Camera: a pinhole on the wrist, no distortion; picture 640 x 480 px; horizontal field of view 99.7 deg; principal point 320.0 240.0 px. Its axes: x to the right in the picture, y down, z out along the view. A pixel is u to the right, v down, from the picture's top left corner.
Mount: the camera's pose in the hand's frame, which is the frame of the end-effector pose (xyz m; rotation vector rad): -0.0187 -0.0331 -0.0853 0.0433 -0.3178 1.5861
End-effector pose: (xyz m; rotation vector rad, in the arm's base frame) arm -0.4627 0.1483 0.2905 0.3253 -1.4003 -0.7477
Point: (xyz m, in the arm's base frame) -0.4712 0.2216 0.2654
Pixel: 590 321
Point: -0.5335 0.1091 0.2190
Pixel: 267 216
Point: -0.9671 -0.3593 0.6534
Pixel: outside the picture
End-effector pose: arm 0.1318 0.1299 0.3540 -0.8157 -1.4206 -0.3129
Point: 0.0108 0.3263 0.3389
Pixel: 484 147
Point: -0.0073 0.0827 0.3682
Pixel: 232 204
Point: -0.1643 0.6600 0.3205
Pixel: 492 146
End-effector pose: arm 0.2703 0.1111 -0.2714 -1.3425 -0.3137 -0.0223
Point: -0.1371 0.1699 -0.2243
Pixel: outside the picture
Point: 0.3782 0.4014 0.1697
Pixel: 189 25
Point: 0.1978 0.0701 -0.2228
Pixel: 262 347
